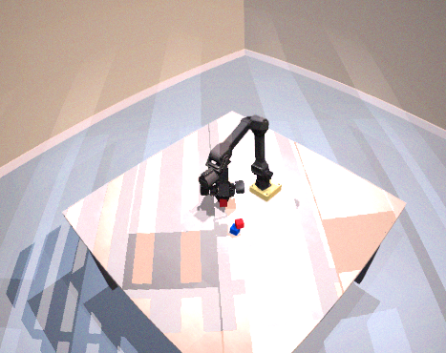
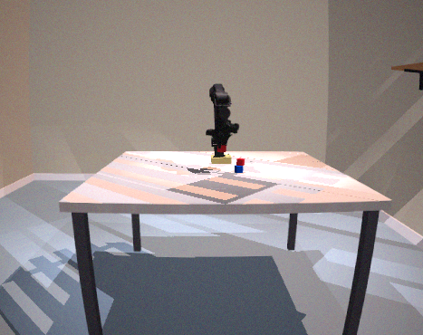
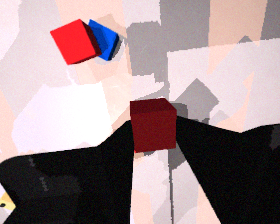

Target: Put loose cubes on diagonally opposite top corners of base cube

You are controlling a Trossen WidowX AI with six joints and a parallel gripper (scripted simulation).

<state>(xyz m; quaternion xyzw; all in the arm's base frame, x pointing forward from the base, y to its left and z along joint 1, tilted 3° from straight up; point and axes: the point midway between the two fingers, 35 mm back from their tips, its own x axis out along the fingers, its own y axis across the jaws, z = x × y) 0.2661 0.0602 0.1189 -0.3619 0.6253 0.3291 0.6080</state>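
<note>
The blue cube is 9 cm to the left of my gripper tip and 10 cm below it.
</note>
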